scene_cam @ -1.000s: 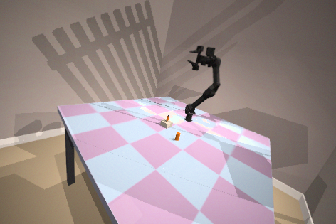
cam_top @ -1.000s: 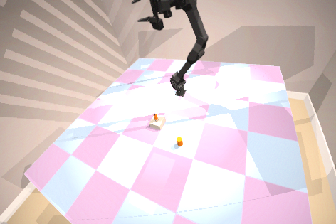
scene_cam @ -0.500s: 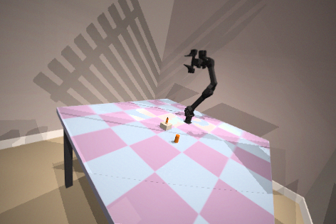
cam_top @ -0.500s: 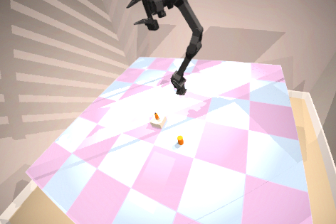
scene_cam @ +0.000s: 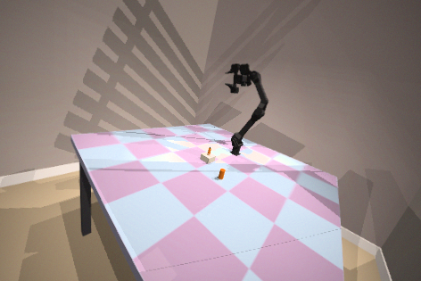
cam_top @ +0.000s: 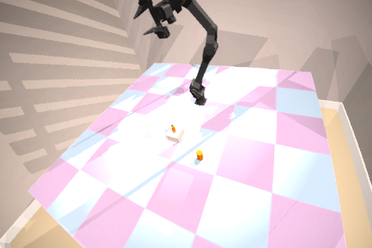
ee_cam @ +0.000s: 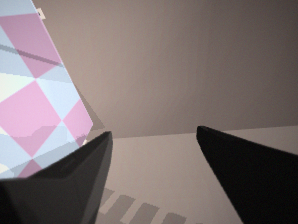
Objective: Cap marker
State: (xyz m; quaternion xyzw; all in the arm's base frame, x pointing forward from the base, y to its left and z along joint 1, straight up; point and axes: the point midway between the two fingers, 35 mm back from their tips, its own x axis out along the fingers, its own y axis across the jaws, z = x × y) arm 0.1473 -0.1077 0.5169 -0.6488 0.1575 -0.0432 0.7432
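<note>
My gripper tip is 49 cm above the orange cap, 25 cm to the right of it and 18 cm short of it. From my gripper tip the other things lie so: holder block 49 cm below, 10 cm ahead, 8 cm to the left.
</note>
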